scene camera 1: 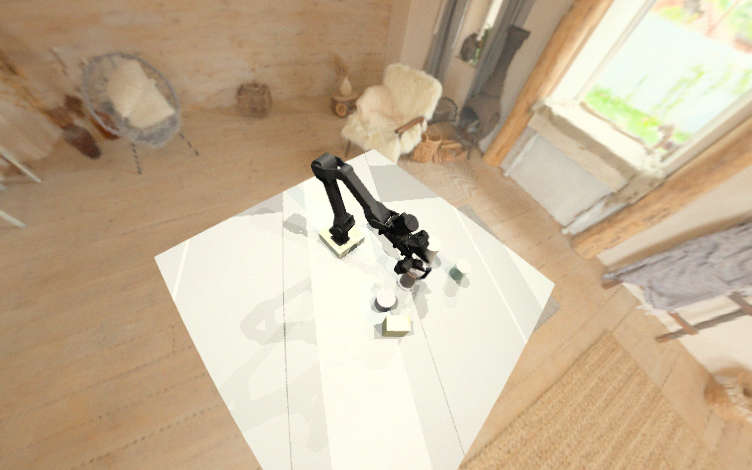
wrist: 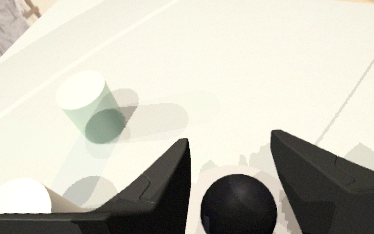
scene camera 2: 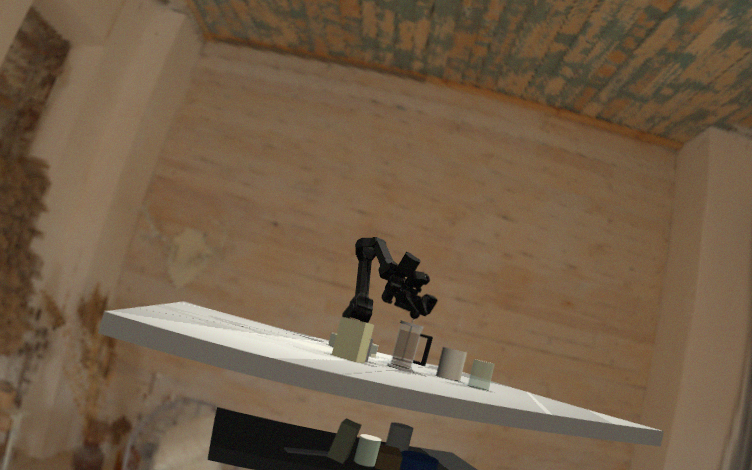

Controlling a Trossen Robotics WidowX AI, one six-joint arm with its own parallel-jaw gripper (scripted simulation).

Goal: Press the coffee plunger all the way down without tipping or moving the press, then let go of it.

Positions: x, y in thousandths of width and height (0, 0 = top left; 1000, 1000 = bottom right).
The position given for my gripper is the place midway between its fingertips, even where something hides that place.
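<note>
My gripper (scene camera 2: 559, 667) is in my sight, and I find the same gripper (scene camera 1: 567, 569) and (wrist: 614, 613) as well. There is a glass coffee press (scene camera 2: 545, 712), and a yellowish box (scene camera 2: 469, 727) too. I also see a pale green cup (wrist: 229, 421).
</note>
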